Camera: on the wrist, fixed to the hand. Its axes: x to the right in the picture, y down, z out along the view.
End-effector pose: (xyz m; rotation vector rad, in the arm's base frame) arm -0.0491 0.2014 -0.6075 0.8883 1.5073 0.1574
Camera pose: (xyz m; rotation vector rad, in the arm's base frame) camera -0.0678 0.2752 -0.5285 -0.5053 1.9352 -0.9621
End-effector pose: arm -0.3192 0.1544 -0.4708 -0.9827 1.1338 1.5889
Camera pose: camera -0.3942 0.0779 -0.4471 -1.4137 0.1501 0.1912
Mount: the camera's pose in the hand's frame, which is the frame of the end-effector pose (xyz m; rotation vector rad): -0.0202 0.0892 -0.0606 0.0154 0.1512 -1.6014
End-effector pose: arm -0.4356 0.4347 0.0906 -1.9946 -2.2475 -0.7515
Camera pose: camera -0.3649 0.3978 0.1659 -0.2660 2.8442 0.6562
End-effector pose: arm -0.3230 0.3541 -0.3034 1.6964 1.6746 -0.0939
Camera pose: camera -0.2729 0.3807 -0.2095 -0.0125 2.6864 -0.7055
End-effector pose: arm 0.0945 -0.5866 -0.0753 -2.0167 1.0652 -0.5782
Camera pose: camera -0.0012 -0.6268 -0.1108 -2.4829 -0.7566 -1.4628
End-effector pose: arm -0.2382 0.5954 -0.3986 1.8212 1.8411 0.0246
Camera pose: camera -0.1807 0.6057 -0.3057 -0.0575 2.8189 -0.4263
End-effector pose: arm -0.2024 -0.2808 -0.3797 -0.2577 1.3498 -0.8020
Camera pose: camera -0.2265 -0.1875 -0.4321 -1.3668 1.0760 -2.1496
